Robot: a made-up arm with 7 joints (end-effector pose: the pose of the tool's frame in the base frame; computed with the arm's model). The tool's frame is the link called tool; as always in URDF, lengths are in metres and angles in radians. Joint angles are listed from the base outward.
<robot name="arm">
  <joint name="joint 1" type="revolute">
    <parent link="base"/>
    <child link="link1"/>
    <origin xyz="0 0 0.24"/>
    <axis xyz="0 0 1"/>
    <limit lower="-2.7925" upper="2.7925"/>
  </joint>
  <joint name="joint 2" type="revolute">
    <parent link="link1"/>
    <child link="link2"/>
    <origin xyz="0 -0.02 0.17"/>
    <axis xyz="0 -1 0"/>
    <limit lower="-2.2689" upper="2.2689"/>
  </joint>
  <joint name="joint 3" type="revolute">
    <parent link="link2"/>
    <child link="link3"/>
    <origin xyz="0 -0.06 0.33"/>
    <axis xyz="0 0 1"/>
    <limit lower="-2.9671" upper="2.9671"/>
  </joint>
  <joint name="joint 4" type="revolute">
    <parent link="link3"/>
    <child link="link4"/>
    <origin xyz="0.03 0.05 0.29"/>
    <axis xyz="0 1 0"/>
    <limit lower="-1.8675" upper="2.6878"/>
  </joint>
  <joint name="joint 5" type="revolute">
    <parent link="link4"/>
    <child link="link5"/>
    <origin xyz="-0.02 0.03 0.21"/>
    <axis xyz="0 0 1"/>
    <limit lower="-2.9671" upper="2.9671"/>
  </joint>
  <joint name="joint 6" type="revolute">
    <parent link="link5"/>
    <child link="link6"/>
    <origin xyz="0 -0.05 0.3"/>
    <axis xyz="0 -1 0"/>
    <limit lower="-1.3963" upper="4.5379"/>
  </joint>
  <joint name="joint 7" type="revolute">
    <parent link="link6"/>
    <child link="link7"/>
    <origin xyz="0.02 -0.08 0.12"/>
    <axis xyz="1 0 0"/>
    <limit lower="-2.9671" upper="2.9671"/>
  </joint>
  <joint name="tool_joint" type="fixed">
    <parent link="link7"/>
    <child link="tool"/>
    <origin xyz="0 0 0" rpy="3.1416 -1.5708 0"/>
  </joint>
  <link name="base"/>
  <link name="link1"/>
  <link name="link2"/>
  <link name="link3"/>
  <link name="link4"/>
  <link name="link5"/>
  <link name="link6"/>
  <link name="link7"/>
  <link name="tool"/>
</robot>
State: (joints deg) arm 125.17 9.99 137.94 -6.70 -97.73 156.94 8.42
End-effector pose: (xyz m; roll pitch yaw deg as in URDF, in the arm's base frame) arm 0.3461 0.0390 1.4043 26.09 71.74 13.10
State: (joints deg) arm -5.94 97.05 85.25 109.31 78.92 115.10 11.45
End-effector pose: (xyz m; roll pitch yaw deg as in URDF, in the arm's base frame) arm -0.3510 0.4042 0.4596 12.15 -58.45 -120.91
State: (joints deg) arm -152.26 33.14 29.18 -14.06 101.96 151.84 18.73
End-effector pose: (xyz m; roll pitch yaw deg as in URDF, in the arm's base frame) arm 0.4773 0.2809 1.3040 45.89 12.21 -154.16
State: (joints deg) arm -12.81 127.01 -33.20 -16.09 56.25 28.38 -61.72
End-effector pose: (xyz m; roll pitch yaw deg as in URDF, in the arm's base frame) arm -0.9303 0.1527 -0.3999 -76.40 36.41 59.58
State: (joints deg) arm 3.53 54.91 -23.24 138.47 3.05 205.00 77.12
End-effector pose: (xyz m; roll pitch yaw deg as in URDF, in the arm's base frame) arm -0.1068 -0.2401 0.7818 23.87 27.66 -112.79
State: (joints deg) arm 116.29 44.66 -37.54 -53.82 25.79 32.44 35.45
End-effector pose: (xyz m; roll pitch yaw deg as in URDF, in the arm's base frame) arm 0.2886 -0.9546 0.8188 21.84 26.95 -52.33
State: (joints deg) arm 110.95 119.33 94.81 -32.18 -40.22 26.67 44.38
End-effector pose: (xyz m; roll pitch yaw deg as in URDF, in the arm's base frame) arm 0.8030 -0.7169 -0.0922 83.30 -15.60 -0.08
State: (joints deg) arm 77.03 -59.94 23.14 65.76 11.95 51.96 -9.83
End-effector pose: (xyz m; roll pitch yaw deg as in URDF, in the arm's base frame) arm 0.1668 1.0618 0.4206 -151.84 -17.99 82.78
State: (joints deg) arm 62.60 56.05 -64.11 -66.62 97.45 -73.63 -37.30
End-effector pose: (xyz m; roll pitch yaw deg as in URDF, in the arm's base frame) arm -0.6893 -0.4878 0.9318 73.08 -1.26 109.59
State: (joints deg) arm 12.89 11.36 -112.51 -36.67 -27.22 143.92 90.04
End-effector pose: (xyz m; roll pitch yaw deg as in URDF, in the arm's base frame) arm -0.0888 0.2271 1.2873 78.69 23.66 145.00
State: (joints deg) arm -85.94 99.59 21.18 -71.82 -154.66 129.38 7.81
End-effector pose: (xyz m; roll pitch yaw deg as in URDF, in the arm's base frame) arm -0.0440 0.6913 -0.1655 -148.67 -30.18 39.15
